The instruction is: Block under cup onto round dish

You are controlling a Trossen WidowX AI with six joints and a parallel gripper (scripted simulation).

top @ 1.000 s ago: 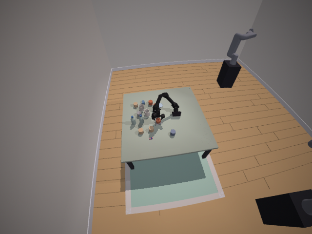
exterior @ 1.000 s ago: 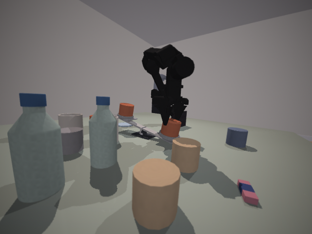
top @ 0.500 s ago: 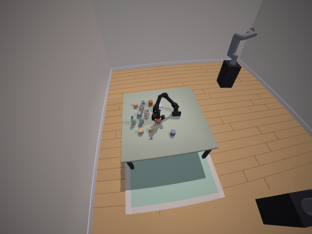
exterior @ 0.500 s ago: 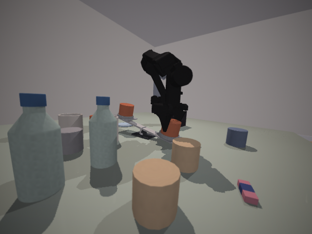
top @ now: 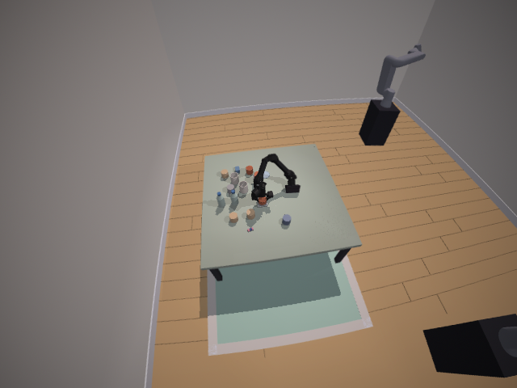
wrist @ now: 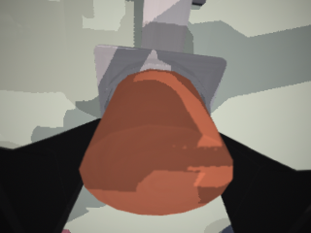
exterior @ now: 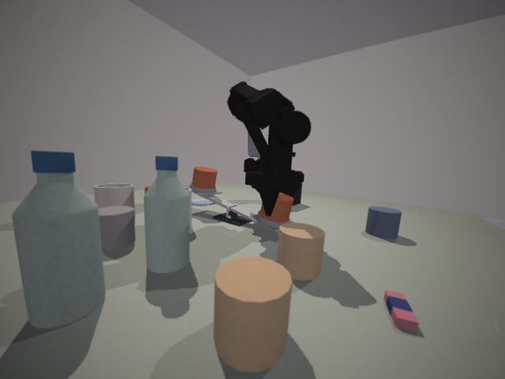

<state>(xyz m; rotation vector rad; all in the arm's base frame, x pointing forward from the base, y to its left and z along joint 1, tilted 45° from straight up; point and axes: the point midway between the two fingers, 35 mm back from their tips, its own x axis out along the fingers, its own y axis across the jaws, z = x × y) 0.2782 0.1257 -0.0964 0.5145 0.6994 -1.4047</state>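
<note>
Now: the balance beam 2 cm ahead of my gripper tip, 13 cm to the right of it and 1 cm below it. The rest, counted from my gripper tip: balance: 2 cm ahead, 13 cm to the right, 2 cm below; then pink-and-blue eraser: 10 cm ahead, 26 cm to the left, 4 cm below; then pale teal block: 1 cm below.
</note>
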